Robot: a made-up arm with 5 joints.
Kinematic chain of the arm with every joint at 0, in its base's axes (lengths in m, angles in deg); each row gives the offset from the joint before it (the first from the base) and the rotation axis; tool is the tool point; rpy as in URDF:
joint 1: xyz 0.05 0 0.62 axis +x
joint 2: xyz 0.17 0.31 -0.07 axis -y
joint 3: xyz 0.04 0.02 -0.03 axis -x
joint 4: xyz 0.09 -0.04 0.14 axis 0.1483 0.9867 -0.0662
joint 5: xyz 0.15 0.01 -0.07 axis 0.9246 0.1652 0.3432
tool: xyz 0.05 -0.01 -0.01 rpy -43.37 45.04 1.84
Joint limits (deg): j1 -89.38..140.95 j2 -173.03..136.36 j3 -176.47..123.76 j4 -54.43..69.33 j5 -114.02..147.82
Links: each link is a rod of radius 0.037 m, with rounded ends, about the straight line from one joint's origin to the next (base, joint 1, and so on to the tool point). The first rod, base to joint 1, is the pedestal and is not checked.
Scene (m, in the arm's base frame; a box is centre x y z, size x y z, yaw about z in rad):
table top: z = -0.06
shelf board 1: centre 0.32 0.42 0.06 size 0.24 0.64 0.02 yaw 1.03
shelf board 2: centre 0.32 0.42 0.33 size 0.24 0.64 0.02 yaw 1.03
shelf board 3: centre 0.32 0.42 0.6 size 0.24 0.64 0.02 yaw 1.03
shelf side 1: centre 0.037 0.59 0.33 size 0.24 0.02 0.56 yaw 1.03
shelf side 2: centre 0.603 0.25 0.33 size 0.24 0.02 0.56 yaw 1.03
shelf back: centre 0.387 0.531 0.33 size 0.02 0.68 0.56 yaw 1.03
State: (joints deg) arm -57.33 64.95 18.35 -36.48 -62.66
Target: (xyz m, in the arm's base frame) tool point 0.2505 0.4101 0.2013
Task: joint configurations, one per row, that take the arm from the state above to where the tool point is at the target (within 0.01 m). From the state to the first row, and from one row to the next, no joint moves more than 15 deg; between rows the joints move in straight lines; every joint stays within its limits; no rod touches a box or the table.
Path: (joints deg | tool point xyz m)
1: -63.82 69.07 5.20 -40.43 -64.38 | 0.1454 0.3957 0.4721
2: -70.32 73.19 -7.96 -44.38 -66.10 | 0.1164 0.3472 0.4722
3: -76.81 77.31 -21.11 -48.33 -67.82 | 0.1008 0.2983 0.4810
4: -78.91 79.09 -6.91 -41.74 -69.82 | 0.0874 0.3111 0.4156
5: -81.00 80.88 7.29 -35.16 -71.82 | 0.0873 0.3139 0.3533
6: -83.10 82.67 21.50 -28.58 -73.82 | 0.0980 0.3081 0.2985
7: -85.19 84.46 35.70 -21.99 -75.82 | 0.1163 0.2958 0.2543
8: -87.29 86.25 49.90 -15.41 -77.81 | 0.1381 0.2791 0.2219
9: -89.38 88.04 64.11 -8.83 -79.81 | 0.1601 0.2596 0.2013
10: -84.74 80.31 62.15 -20.23 -75.35 | 0.1862 0.3042 0.1950
11: -80.10 72.58 60.20 -31.63 -70.89 | 0.2111 0.3439 0.1929
12: -75.46 64.85 58.24 -43.03 -66.44 | 0.2329 0.3791 0.1950
13: -70.83 57.12 56.28 -54.43 -61.98 | 0.2505 0.4101 0.2013

